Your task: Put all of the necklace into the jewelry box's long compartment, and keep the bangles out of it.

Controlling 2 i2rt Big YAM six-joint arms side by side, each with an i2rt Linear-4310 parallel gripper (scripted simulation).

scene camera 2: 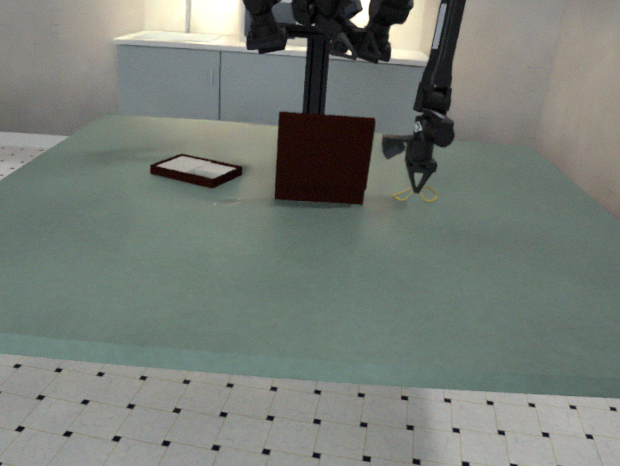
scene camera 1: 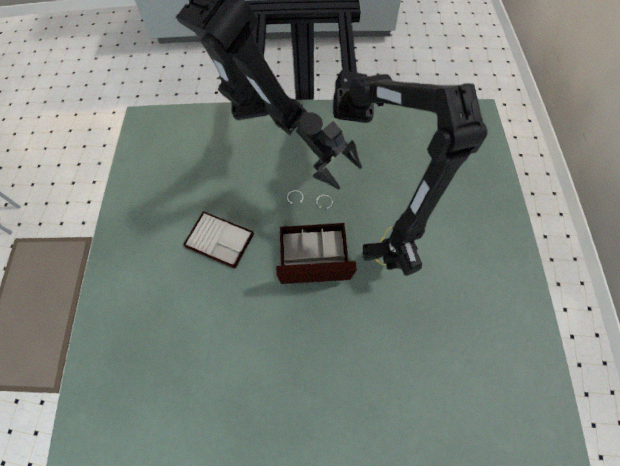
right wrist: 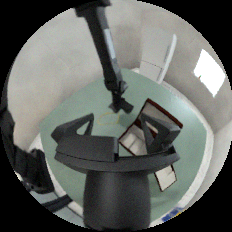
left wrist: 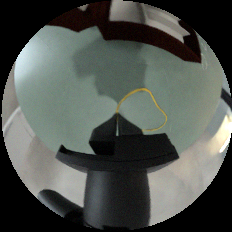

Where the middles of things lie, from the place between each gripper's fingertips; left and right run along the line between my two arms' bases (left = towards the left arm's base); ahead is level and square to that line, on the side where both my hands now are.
My left hand (scene camera 2: 416,192) is 260 mm to the left of the jewelry box (scene camera 2: 321,158), 70 mm below it and 20 mm past it. Also, from my left hand: shallow tray (scene camera 1: 211,236) (620 mm to the right, 70 mm behind, 40 mm below).
Right now my right hand (scene camera 2: 368,57) is 25 cm above the jewelry box, 13 cm short of it and 9 cm to the left of it. Also, from my right hand: shallow tray 45 cm to the right, 36 cm below, 7 cm ahead.
